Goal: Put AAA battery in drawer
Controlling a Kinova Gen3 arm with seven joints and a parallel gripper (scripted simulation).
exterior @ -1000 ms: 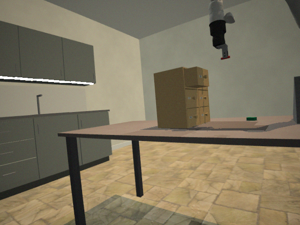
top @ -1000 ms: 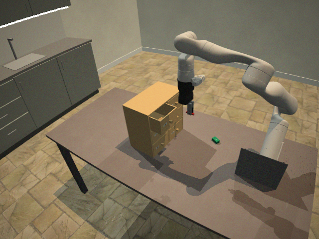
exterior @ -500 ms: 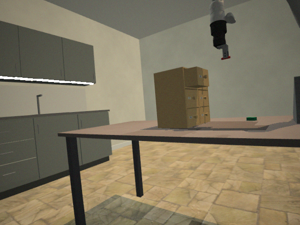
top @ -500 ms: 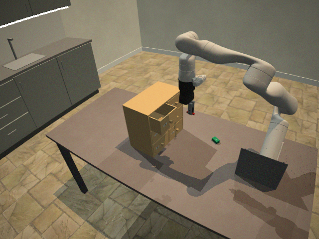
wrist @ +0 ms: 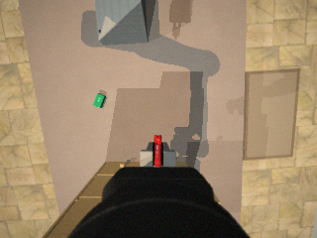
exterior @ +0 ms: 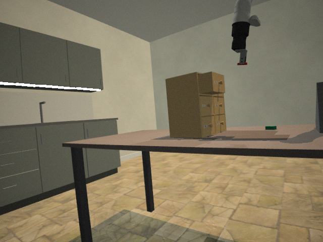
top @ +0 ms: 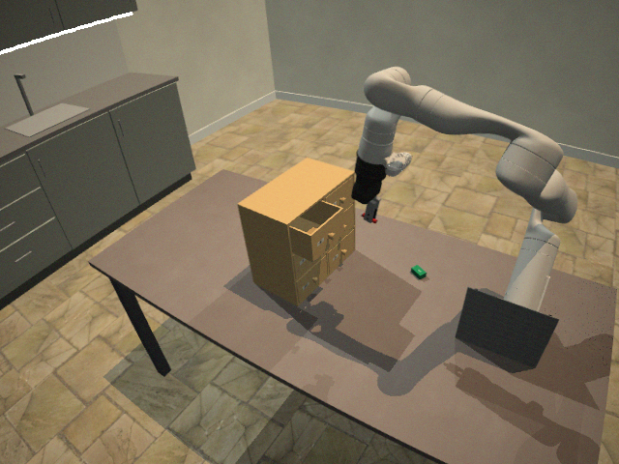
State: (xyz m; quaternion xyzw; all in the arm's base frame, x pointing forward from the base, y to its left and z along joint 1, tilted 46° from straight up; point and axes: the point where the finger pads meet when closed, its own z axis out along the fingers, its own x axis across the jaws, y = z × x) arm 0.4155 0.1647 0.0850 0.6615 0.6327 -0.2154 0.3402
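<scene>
Now: the red AAA battery 1 cm below my hand. Round my hand: green block: 7 cm behind, 21 cm to the right, 33 cm below.
</scene>
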